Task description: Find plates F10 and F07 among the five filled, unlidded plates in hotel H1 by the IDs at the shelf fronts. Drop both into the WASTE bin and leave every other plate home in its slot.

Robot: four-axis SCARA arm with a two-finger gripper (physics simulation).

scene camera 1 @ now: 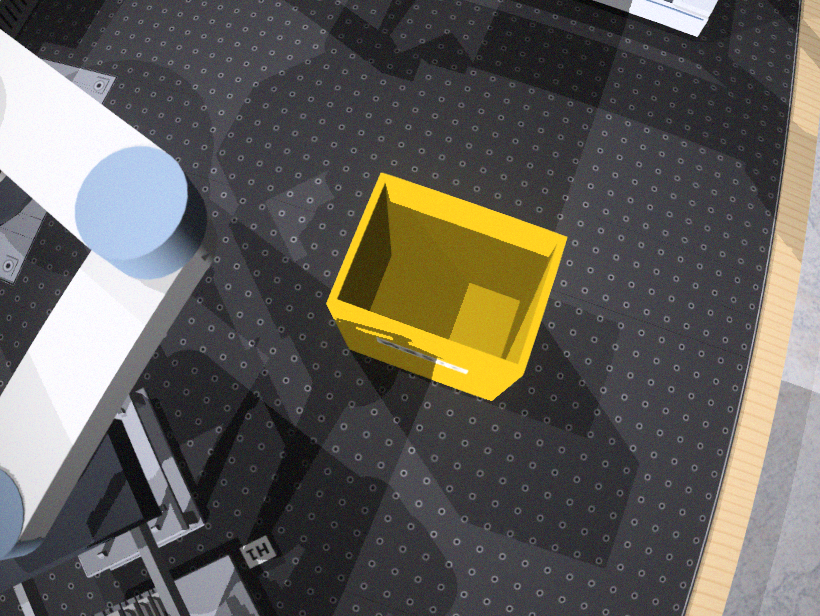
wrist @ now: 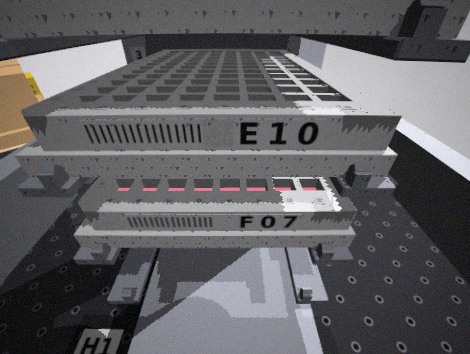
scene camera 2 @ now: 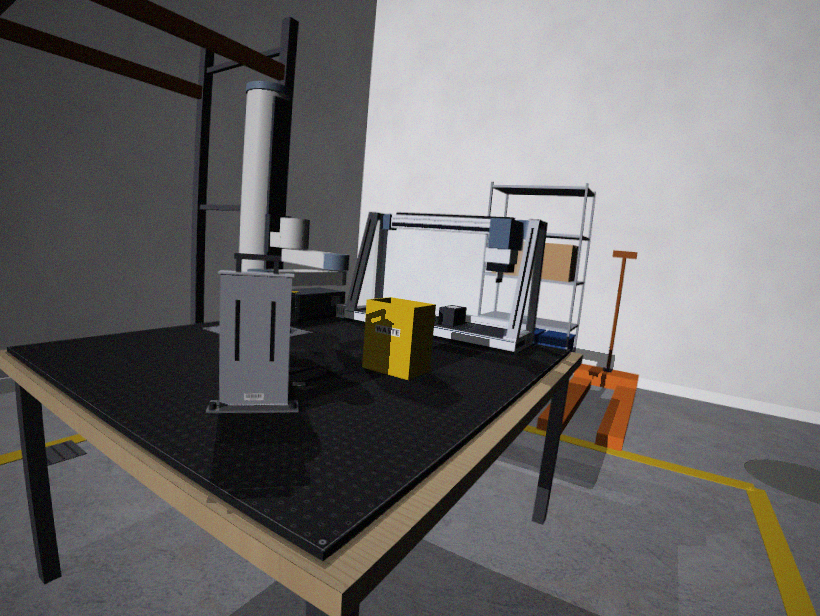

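Frame: origin at the arm's base, x ahead, y left, z up, level; centimetres.
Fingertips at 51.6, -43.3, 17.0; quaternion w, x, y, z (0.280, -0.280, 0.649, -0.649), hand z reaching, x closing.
Pixels of each thing's top centre, then the offset from my fingertips to it, as dx, dy, dz. "pt": a spot on its surface instead.
- Plate E10, middle of its top: [wrist: 219, 63] +0.5, +0.5, +2.5
- Plate F07, middle of its top: [wrist: 222, 124] +0.5, +0.4, -0.3
- yellow WASTE bin, middle of its top: [scene camera 1: 449, 269] [scene camera 2: 401, 302] +13.0, +40.7, +4.3
- shelf, surface spot: [wrist: 200, 20] pt -4.2, +4.7, +4.0
- H1 label, surface spot: [wrist: 100, 342] [scene camera 1: 258, 555] pt +3.3, +11.2, -15.7
Plate E10 [wrist: 215, 134] sits on its shelf in hotel H1, close in front of the wrist camera. Plate F07 [wrist: 200, 221], with pink in its wells, sits on the shelf directly below. Plate F10 does not show. My gripper [wrist: 235, 119] is open, its fingers low at the left and right edges of the wrist view; their tips are hidden by the shelf ends, so their exact height is unclear. The grey hotel tower [scene camera 2: 255, 331] is seen from behind and hides the gripper. The yellow WASTE bin [scene camera 1: 424, 205] [scene camera 2: 397, 338] stands upright, and no plate shows inside it.
The underside of another shelf [wrist: 200, 20] spans just above E10. The white arm [scene camera 1: 86, 358] reaches over a dark-grey station left of the bin. The H1 label [scene camera 1: 258, 551] [wrist: 100, 342] lies on the table. A gantry machine [scene camera 2: 444, 222] stands behind the bin.
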